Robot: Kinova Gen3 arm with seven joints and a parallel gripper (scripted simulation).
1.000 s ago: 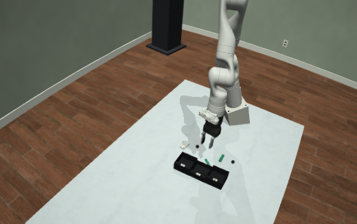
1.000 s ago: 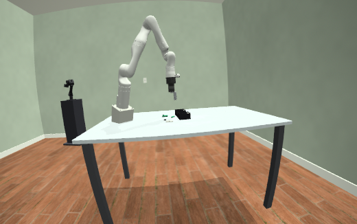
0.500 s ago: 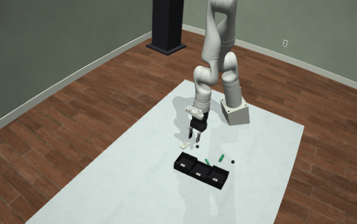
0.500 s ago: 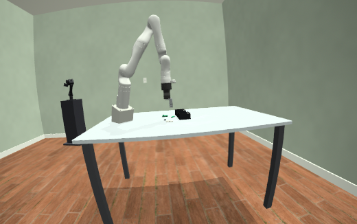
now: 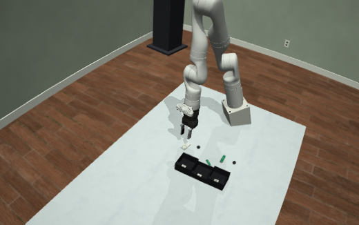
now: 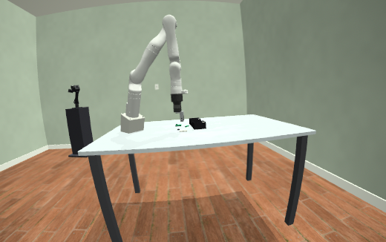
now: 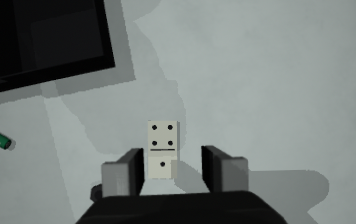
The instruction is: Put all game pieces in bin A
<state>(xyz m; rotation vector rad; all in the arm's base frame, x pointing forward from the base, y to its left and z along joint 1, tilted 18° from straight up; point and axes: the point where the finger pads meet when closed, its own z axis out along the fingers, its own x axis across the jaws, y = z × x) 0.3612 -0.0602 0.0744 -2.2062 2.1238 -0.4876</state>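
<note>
The white domino lies 1 cm ahead of my hand, 1 cm to the left of it and 8 cm below it. The rest, counted from my hand: black three-compartment bin 10 cm ahead, 18 cm to the left, 6 cm below; green item 2 cm ahead, 17 cm to the left, 8 cm below.
</note>
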